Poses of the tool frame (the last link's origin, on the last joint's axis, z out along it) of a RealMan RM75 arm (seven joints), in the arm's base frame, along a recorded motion.
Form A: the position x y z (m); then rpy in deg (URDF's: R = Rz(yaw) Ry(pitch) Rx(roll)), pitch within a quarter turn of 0, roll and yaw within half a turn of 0.
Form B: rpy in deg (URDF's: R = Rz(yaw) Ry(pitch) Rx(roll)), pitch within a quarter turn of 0, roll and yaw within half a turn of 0; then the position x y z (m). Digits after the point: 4 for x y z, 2 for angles.
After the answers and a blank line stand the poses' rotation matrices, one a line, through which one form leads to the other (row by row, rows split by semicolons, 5 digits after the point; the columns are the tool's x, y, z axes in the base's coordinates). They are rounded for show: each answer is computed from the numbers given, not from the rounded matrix.
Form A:
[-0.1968, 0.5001, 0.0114, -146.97, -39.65, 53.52]
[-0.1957, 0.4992, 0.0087, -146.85, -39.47, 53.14]
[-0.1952, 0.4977, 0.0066, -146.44, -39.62, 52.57]
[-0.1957, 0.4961, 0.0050, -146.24, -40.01, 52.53]
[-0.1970, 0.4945, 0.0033, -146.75, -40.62, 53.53]
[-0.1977, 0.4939, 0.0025, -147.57, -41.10, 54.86]
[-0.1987, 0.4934, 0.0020, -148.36, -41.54, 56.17]
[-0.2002, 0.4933, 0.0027, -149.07, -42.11, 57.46]
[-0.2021, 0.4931, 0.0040, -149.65, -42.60, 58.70]
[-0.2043, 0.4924, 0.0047, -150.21, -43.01, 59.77]
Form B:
[-146.97, -39.65, 53.52, -0.1968, 0.5001, 0.0114]
[-146.85, -39.47, 53.14, -0.1957, 0.4992, 0.0087]
[-146.44, -39.62, 52.57, -0.1952, 0.4977, 0.0066]
[-146.24, -40.01, 52.53, -0.1957, 0.4961, 0.0050]
[-146.75, -40.62, 53.53, -0.1970, 0.4945, 0.0033]
[-147.57, -41.10, 54.86, -0.1977, 0.4939, 0.0025]
[-148.36, -41.54, 56.17, -0.1987, 0.4934, 0.0020]
[-149.07, -42.11, 57.46, -0.2002, 0.4933, 0.0027]
[-149.65, -42.60, 58.70, -0.2021, 0.4931, 0.0040]
[-150.21, -43.01, 59.77, -0.2043, 0.4924, 0.0047]

0.45777 0.88090 -0.12022; 0.61909 -0.21879 0.75422; 0.63810 -0.41969 -0.64552
0.46307 0.87840 -0.11827; 0.61765 -0.22411 0.75385; 0.63567 -0.42213 -0.64632
0.46818 0.87599 -0.11601; 0.61169 -0.22654 0.75797; 0.63769 -0.42582 -0.64189
0.46595 0.87719 -0.11589; 0.60790 -0.22220 0.76229; 0.64292 -0.42564 -0.63678
0.45118 0.88469 -0.11729; 0.61040 -0.21003 0.76374; 0.65104 -0.41618 -0.63478
0.43373 0.89313 -0.11917; 0.61623 -0.19753 0.76240; 0.65738 -0.40411 -0.63604
0.41671 0.90089 -0.12145; 0.62177 -0.18500 0.76104; 0.66314 -0.39264 -0.63724
0.39904 0.90852 -0.12391; 0.62540 -0.17084 0.76137; 0.67056 -0.38131 -0.63636
0.38242 0.91504 -0.12828; 0.62896 -0.15609 0.76160; 0.67688 -0.37194 -0.63522
0.36816 0.92046 -0.13121; 0.63180 -0.14413 0.76162; 0.68213 -0.36329 -0.63460

